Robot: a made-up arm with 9 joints.
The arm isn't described. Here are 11 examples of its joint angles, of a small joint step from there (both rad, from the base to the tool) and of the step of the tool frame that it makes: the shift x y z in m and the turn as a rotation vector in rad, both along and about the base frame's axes.
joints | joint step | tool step
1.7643 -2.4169 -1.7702 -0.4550 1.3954 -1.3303 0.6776 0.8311 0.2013 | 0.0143 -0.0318 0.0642 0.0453 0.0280 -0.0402 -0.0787 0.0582 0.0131 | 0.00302 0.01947 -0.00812 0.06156 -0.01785 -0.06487
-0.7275 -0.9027 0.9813 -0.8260 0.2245 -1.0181 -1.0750 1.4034 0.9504 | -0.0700 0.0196 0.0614 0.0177 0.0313 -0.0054 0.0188 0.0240 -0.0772 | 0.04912 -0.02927 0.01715 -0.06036 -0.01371 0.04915
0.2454 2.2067 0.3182 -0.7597 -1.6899 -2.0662 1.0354 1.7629 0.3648 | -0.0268 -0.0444 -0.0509 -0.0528 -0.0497 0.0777 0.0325 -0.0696 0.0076 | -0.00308 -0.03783 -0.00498 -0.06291 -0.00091 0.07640
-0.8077 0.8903 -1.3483 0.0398 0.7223 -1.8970 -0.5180 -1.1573 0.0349 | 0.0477 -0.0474 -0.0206 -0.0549 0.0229 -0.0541 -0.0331 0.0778 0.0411 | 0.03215 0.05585 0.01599 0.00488 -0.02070 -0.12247
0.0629 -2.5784 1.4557 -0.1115 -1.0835 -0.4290 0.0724 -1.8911 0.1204 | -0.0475 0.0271 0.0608 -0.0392 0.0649 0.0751 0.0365 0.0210 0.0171 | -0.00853 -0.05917 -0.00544 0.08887 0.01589 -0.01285
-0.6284 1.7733 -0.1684 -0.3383 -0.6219 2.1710 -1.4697 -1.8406 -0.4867 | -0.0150 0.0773 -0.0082 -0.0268 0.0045 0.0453 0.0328 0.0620 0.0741 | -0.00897 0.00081 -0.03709 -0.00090 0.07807 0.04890
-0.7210 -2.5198 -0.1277 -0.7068 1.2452 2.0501 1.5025 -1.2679 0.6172 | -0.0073 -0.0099 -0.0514 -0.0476 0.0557 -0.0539 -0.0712 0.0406 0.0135 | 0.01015 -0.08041 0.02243 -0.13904 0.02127 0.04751
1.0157 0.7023 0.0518 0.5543 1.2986 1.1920 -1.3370 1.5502 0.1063 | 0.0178 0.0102 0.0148 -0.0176 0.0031 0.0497 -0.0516 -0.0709 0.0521 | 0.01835 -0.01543 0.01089 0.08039 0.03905 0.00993
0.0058 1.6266 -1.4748 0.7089 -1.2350 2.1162 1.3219 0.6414 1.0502 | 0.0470 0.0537 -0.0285 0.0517 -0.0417 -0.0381 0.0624 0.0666 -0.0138 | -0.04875 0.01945 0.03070 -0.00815 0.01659 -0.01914
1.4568 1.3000 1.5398 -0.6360 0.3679 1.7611 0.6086 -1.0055 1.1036 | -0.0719 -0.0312 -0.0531 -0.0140 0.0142 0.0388 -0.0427 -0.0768 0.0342 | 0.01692 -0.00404 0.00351 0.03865 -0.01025 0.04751
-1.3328 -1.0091 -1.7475 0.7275 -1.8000 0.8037 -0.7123 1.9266 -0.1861 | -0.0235 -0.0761 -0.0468 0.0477 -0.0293 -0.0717 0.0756 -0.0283 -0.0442 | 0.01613 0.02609 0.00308 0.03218 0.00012 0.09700
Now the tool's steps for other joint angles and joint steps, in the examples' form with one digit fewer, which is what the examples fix.
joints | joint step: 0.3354 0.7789 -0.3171 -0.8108 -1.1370 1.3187 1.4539 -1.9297 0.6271 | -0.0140 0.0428 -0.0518 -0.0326 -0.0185 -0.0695 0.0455 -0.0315 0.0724
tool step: 0.0341 -0.0179 -0.0051 -0.0480 -0.0114 -0.0608
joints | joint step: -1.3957 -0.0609 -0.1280 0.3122 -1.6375 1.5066 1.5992 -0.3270 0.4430 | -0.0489 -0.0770 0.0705 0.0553 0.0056 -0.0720 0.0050 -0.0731 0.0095
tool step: 0.0755 -0.0812 -0.0820 0.1091 -0.1052 0.1961
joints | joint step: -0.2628 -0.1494 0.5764 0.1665 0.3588 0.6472 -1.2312 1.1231 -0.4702 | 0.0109 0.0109 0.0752 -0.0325 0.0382 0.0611 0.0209 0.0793 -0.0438
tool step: -0.0115 -0.0112 0.0029 -0.0088 -0.0478 0.0701
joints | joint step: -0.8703 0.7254 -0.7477 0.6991 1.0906 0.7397 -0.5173 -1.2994 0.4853 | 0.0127 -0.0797 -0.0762 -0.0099 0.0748 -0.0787 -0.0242 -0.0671 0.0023
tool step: 0.0008 -0.0726 0.0373 0.0472 -0.1388 -0.2358
